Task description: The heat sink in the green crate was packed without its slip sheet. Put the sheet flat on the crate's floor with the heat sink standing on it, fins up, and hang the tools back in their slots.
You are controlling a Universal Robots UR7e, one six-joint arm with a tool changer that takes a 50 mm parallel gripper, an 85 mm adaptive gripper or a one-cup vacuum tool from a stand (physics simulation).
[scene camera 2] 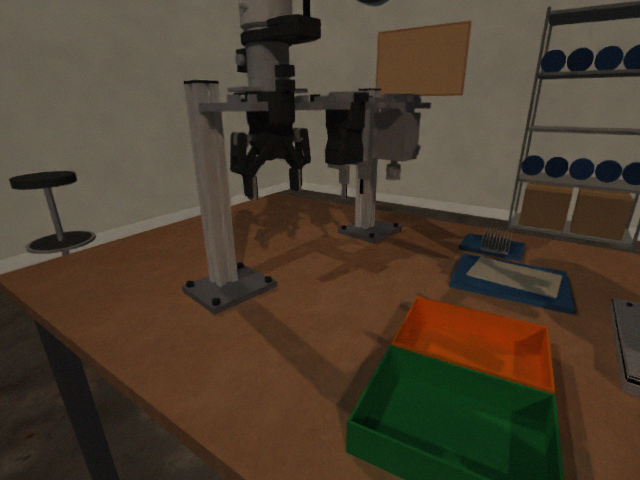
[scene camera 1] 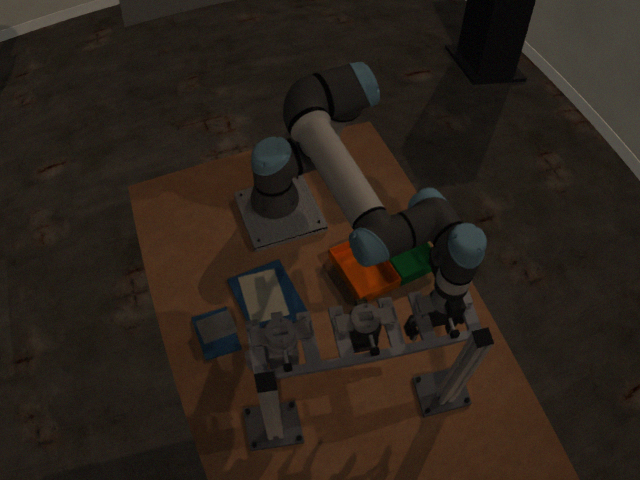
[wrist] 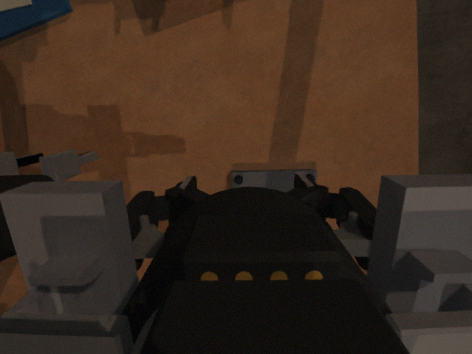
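Where they show: hand at its tool point: [scene camera 2: 269, 79]; arm's base at its link origin: [scene camera 1: 274, 200].
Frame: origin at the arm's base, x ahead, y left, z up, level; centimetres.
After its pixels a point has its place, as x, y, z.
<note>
My adaptive gripper [scene camera 1: 433, 320] [scene camera 2: 273, 184] [wrist: 246, 184] is open and empty, at the stand's slot nearest camera 2, with the arm's wrist directly above it. Whether it is still coupled cannot be told. The heat sink [scene camera 1: 216, 326] @[40.9, -25.3, 1.2] [scene camera 2: 496, 241] @[39.2, -21.1, 1.0] stands fins up on the small blue tray [scene camera 1: 222, 348] @[46.4, -25.1, -1.8] [scene camera 2: 470, 243] @[45.5, -23.0, -1.7]. The pale slip sheet [scene camera 1: 262, 294] @[32.0, -10.6, -1.5] [scene camera 2: 516, 276] @[31.9, -10.0, -1.5] lies flat on the larger blue tray [scene camera 1: 294, 297] @[34.9, -2.0, -1.7] [scene camera 2: 460, 276] @[40.7, -3.2, -1.7] [wrist: 45, 17] @[42.0, -3.0, -1.7]. The green crate [scene camera 1: 417, 275] @[37.1, 34.4, -0.8] [scene camera 2: 372, 444] @[32.6, 41.7, 0.0] shows no sheet or heat sink on its visible floor; the arm hides part of it in camera 1.
The tool stand's crossbar [scene camera 1: 336, 363] @[71.4, -1.8, 31.4] [scene camera 2: 232, 106] @[64.2, 31.8, 30.9] runs between two posts. A black tool [scene camera 1: 365, 317] @[62.8, 6.9, 32.0] [scene camera 2: 345, 129] @[61.0, 9.4, 26.7] hangs in the middle slot and the grey vacuum tool [scene camera 1: 280, 333] @[62.2, -11.2, 32.0] [scene camera 2: 395, 131] @[60.5, -8.1, 25.5] in the far slot. An orange crate [scene camera 1: 379, 290] @[40.0, 21.3, 0.9] [scene camera 2: 480, 320] @[31.7, 13.4, 0.1] adjoins the green one.
</note>
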